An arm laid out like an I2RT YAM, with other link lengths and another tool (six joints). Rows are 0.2 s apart.
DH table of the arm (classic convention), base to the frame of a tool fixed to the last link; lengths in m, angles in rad. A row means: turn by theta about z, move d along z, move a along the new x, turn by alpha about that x. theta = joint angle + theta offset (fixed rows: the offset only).
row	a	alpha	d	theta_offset
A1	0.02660	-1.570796	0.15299	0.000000
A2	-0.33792	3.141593	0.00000	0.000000
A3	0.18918	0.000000	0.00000	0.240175
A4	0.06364	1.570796	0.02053	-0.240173
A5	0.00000	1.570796	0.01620	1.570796
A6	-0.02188	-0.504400	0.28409	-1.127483
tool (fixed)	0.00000	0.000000	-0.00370	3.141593
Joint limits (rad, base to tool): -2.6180..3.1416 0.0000..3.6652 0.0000..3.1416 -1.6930..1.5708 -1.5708..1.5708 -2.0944..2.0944
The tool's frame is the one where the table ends.
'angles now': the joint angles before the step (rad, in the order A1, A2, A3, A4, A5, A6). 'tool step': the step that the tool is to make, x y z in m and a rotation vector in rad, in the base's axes. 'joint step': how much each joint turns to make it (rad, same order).
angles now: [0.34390 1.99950 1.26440 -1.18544 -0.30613 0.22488]
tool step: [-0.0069 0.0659 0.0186 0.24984 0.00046 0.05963]
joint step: [0.05184 0.00032 -0.00118 0.05566 -0.21858 -0.08893]
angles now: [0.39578 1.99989 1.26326 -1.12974 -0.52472 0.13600]
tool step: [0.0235 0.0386 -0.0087 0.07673 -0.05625 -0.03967]
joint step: [0.04117 0.02130 -0.00102 0.14704 -0.06485 0.07969]
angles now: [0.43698 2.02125 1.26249 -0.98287 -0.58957 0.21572]
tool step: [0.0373 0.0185 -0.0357 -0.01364 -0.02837 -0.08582]
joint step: [0.00757 0.08959 0.00005 0.17267 0.01221 0.11477]
